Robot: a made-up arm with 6 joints. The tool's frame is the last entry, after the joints.
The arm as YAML. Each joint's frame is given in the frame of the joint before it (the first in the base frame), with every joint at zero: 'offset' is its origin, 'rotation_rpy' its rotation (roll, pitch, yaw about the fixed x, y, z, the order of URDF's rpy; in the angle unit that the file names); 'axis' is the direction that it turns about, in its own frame. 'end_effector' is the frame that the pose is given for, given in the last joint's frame.
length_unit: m
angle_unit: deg
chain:
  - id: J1
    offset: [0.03, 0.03, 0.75]
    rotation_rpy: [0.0, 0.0, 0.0]
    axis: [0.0, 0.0, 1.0]
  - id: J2
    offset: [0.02, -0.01, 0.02]
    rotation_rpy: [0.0, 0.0, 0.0]
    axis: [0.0, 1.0, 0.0]
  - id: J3
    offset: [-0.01, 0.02, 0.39]
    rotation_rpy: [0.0, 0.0, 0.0]
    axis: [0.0, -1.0, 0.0]
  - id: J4
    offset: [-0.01, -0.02, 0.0]
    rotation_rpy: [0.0, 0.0, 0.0]
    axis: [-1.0, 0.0, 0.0]
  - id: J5
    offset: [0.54, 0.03, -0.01]
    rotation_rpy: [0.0, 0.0, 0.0]
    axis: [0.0, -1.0, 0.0]
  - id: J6
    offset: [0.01, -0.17, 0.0]
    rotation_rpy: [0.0, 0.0, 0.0]
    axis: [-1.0, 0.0, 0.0]
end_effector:
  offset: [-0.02, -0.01, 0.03]
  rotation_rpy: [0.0, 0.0, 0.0]
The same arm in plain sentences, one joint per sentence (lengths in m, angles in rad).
The arm has six revolute joints in a row. What follows holds with every joint at zero, and every direction is one of the base frame's. Joint 1 is mounted 0.03 m along +x and 0.03 m along +y and 0.75 m along +z from the base frame's origin and turns about +z. Joint 2 is mounted 0.02 m along +x and 0.01 m along -y and 0.02 m along +z from joint 1 and turns about +y. Joint 3 is mounted 0.01 m along -x and 0.02 m along +y and 0.39 m along +z from joint 2 and turns about -y. Joint 4 is mounted 0.01 m along -x and 0.02 m along -y from joint 3 and turns about -x. Joint 5 is mounted 0.54 m along +x and 0.03 m along +y and 0.01 m along -z from joint 4 and turns about -y. Joint 6 is mounted 0.01 m along +x and 0.17 m along -y from joint 5 and turns about -x. The tool frame, which is the frame that the pose is given for, is mounted 0.02 m along -x and 0.01 m along -y and 0.03 m along +z from joint 6; its axes are parallel to the base frame's.
